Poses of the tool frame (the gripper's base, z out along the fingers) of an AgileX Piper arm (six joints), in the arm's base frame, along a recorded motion.
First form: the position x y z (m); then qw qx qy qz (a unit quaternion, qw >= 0).
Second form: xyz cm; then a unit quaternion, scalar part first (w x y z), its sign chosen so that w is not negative. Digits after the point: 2 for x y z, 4 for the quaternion.
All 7 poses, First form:
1: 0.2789 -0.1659 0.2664 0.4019 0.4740 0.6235 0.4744
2: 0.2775 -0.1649 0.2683 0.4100 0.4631 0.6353 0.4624
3: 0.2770 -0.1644 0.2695 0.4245 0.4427 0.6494 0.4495
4: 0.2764 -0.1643 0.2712 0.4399 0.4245 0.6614 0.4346
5: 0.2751 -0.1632 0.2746 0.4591 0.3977 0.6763 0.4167
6: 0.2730 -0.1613 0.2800 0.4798 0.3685 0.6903 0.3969
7: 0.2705 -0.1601 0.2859 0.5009 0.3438 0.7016 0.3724
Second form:
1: 27.89 -16.59 26.64 0.4019 0.4740 0.6235 0.4744
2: 27.75 -16.49 26.83 0.4100 0.4631 0.6353 0.4624
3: 27.70 -16.44 26.95 0.4245 0.4427 0.6494 0.4495
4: 27.64 -16.43 27.12 0.4399 0.4245 0.6614 0.4346
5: 27.51 -16.32 27.46 0.4591 0.3977 0.6763 0.4167
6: 27.30 -16.13 28.00 0.4798 0.3685 0.6903 0.3969
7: 27.05 -16.01 28.59 0.5009 0.3438 0.7016 0.3724
